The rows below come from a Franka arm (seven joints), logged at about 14 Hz.
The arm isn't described. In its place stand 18 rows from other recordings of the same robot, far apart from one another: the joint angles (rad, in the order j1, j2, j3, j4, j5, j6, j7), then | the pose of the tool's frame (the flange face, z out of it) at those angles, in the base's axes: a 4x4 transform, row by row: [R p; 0 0 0 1], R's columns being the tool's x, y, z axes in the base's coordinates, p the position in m.
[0.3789 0.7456 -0.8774 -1.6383 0.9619 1.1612 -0.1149] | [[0.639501 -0.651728 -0.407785 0.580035], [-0.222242 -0.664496 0.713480 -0.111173], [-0.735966 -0.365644 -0.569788 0.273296], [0 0 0 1]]
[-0.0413 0.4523 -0.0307 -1.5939 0.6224 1.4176 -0.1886] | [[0.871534 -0.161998 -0.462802 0.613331], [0.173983 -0.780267 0.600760 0.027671], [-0.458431 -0.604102 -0.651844 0.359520], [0 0 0 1]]
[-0.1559 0.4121 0.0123 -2.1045 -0.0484 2.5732 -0.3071] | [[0.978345 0.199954 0.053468 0.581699], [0.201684 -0.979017 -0.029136 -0.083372], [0.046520 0.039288 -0.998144 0.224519], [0 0 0 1]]
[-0.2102 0.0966 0.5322 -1.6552 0.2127 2.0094 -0.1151] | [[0.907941 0.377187 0.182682 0.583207], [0.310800 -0.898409 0.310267 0.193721], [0.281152 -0.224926 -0.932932 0.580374], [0 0 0 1]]
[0.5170 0.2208 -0.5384 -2.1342 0.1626 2.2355 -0.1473] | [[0.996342 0.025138 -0.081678 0.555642], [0.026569 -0.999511 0.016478 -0.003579], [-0.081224 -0.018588 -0.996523 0.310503], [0 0 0 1]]
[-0.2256 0.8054 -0.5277 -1.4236 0.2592 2.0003 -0.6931] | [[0.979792 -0.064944 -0.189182 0.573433], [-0.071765 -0.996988 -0.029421 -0.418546], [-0.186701 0.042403 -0.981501 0.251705], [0 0 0 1]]
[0.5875 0.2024 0.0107 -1.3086 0.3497 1.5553 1.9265] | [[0.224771 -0.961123 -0.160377 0.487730], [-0.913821 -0.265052 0.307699 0.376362], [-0.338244 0.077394 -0.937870 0.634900], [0 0 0 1]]
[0.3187 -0.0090 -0.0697 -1.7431 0.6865 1.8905 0.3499] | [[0.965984 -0.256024 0.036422 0.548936], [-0.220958 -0.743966 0.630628 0.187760], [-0.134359 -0.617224 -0.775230 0.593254], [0 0 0 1]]
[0.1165 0.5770 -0.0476 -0.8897 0.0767 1.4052 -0.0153] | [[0.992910 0.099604 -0.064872 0.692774], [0.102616 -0.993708 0.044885 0.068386], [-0.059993 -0.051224 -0.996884 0.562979], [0 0 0 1]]
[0.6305 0.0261 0.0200 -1.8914 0.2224 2.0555 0.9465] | [[0.926128 -0.377197 -0.003127 0.456217], [-0.365140 -0.898543 0.243504 0.361940], [-0.094659 -0.224374 -0.969895 0.501223], [0 0 0 1]]
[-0.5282 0.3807 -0.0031 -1.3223 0.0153 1.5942 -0.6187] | [[0.992790 0.083036 -0.086448 0.571213], [0.088968 -0.993766 0.067187 -0.333412], [-0.080330 -0.074394 -0.993988 0.510971], [0 0 0 1]]
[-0.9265 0.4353 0.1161 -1.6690 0.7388 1.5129 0.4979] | [[0.185328 -0.956678 0.224544 0.469370], [-0.612388 0.066269 0.787775 -0.394884], [-0.768528 -0.283505 -0.573577 0.352958], [0 0 0 1]]
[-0.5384 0.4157 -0.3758 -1.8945 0.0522 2.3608 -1.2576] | [[0.940312 0.338268 -0.037244 0.400607], [0.331045 -0.934577 -0.130291 -0.494830], [-0.078881 0.110184 -0.990776 0.305368], [0 0 0 1]]
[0.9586 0.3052 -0.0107 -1.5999 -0.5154 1.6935 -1.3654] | [[-0.677422 0.670783 0.301909 0.405820], [0.535346 0.731051 -0.423047 0.485541], [-0.504484 -0.124955 -0.854332 0.450320], [0 0 0 1]]
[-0.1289 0.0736 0.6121 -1.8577 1.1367 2.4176 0.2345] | [[0.914508 -0.316629 0.251837 0.551409], [-0.371070 -0.408445 0.833954 0.283549], [-0.161193 -0.856107 -0.491017 0.541320], [0 0 0 1]]
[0.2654 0.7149 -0.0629 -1.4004 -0.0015 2.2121 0.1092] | [[0.988469 0.109643 0.104441 0.721539], [0.112322 -0.993468 -0.020111 0.157956], [0.101553 0.031610 -0.994328 0.291974], [0 0 0 1]]
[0.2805 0.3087 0.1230 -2.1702 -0.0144 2.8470 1.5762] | [[0.392953 -0.861407 0.321816 0.549112], [-0.919057 -0.356352 0.168364 0.233260], [-0.030350 -0.361927 -0.931712 0.290227], [0 0 0 1]]
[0.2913 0.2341 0.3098 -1.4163 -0.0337 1.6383 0.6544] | [[0.998009 -0.059178 -0.021836 0.531279], [-0.058510 -0.997834 0.030079 0.333712], [-0.023569 -0.028742 -0.999309 0.570875], [0 0 0 1]]
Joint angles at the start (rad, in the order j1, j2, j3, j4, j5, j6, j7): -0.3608, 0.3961, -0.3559, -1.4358, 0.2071, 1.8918, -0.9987
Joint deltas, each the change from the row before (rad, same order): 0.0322, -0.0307, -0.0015, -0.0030, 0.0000, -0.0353, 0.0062; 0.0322, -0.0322, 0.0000, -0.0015, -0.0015, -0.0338, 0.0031; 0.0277, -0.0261, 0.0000, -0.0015, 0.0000, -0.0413, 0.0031; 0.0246, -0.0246, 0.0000, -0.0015, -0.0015, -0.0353, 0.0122; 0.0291, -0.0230, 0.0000, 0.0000, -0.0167, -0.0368, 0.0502; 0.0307, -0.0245, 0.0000, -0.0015, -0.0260, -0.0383, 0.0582; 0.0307, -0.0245, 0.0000, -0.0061, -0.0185, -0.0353, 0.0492; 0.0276, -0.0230, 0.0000, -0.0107, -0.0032, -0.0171, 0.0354; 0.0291, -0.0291, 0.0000, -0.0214, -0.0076, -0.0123, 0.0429; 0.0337, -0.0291, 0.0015, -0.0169, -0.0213, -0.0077, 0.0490
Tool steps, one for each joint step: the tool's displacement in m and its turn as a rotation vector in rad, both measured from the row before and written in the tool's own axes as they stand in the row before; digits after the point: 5 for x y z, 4 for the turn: 0.01154, -0.01884, -0.01485, 0.0171, 0.0047, -0.0250; 0.01165, -0.01959, -0.01602, 0.0138, 0.0063, -0.0306; 0.00906, -0.01807, -0.01119, 0.0239, -0.0022, -0.0258; 0.00743, -0.01628, -0.01048, 0.0185, -0.0020, -0.0141; 0.00813, -0.01748, -0.00940, 0.0107, -0.0166, 0.0167; 0.00624, -0.01822, -0.00929, 0.0049, -0.0253, 0.0229; 0.00487, -0.01853, -0.00735, 0.0088, -0.0212, 0.0162; 0.00466, -0.01659, -0.00584, 0.0089, -0.0026, 0.0075; 0.00247, -0.01728, -0.00440, 0.0072, -0.0049, 0.0142; 0.00348, -0.01869, -0.00626, -0.0090, -0.0076, 0.0131
